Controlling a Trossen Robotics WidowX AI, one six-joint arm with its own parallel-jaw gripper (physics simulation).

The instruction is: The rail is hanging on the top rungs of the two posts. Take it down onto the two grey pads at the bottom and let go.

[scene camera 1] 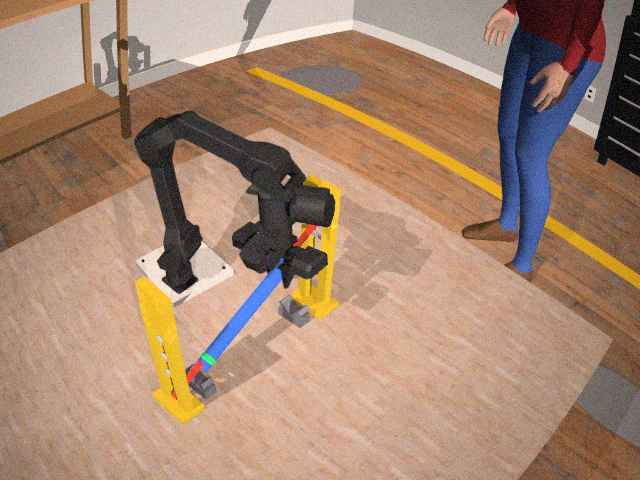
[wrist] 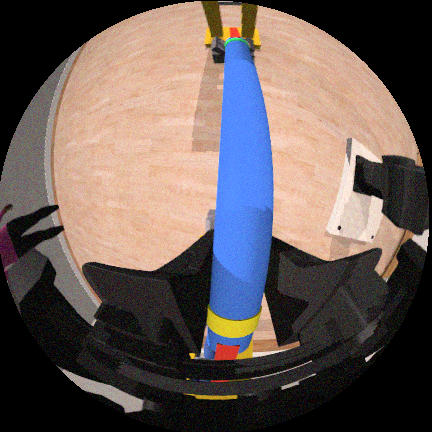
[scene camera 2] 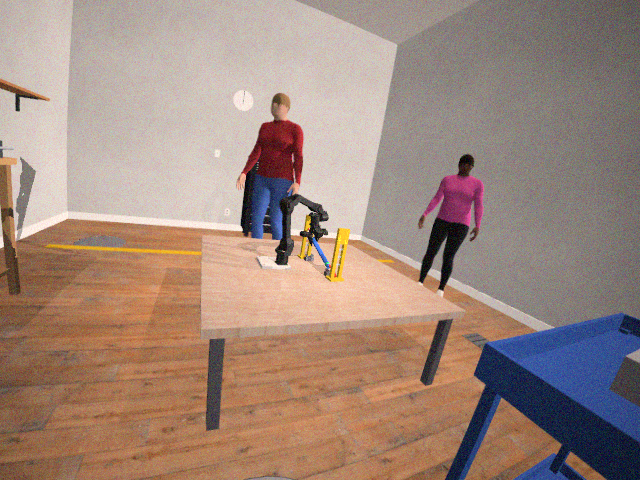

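Pixels of known places: gripper, fingertip midpoint: (scene camera 1: 280, 285) (wrist: 233, 234) (scene camera 2: 313, 245); arm's base at its link origin: (scene camera 1: 179, 280) (wrist: 363, 175) (scene camera 2: 281, 263).
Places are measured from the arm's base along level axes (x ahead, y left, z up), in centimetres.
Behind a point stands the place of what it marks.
Observation:
The blue rail (scene camera 1: 242, 315) @(x 24.4, y -4.5, z 9.5 cm) (scene camera 2: 321, 251) @(x 23.7, y -5.3, z 9.4 cm) (wrist: 244, 150) @(x 24.1, y 1.2, z 12.3 cm) hangs tilted. Its green-banded end is low, at or just above the near grey pad (scene camera 1: 202, 384) @(x 26.4, y -18.5, z 2.5 cm) (wrist: 218, 50) @(x 26.1, y -15.9, z 1.5 cm), with its red tip in the near yellow post (scene camera 1: 155, 304) @(x 25.7, y -24.6, z 27.4 cm) (scene camera 2: 341, 248) @(x 24.5, y -23.8, z 16.4 cm). Its yellow-banded end is high, with the red tip at the far yellow post (scene camera 1: 330, 248) @(x 28.5, y 15.8, z 15.5 cm) (scene camera 2: 308, 222) @(x 22.9, y 15.4, z 23.4 cm), well above the far grey pad (scene camera 1: 295, 311) @(x 25.9, y 9.4, z 1.4 cm). Whether that tip touches a rung is hidden. My gripper (scene camera 1: 283, 268) (wrist: 233, 234) @(x 24.3, y 6.5, z 9.7 cm) is shut on the rail near the yellow-banded end.
The arm's white base plate (scene camera 1: 211, 266) @(x 2.1, y 8.4, z 0.1 cm) (wrist: 350, 210) @(x 2.4, y 6.7, z 0.1 cm) lies beside the posts on the wooden table (scene camera 1: 392, 392) @(x 52.5, y 6.4, z -1.7 cm) (scene camera 2: 320, 304) @(x -1.4, y -50.0, z -1.8 cm). A person in red (scene camera 1: 532, 144) (scene camera 2: 280, 149) stands beyond the table. A blue cart (scene camera 2: 558, 335) stands apart at the right in the second scene view.

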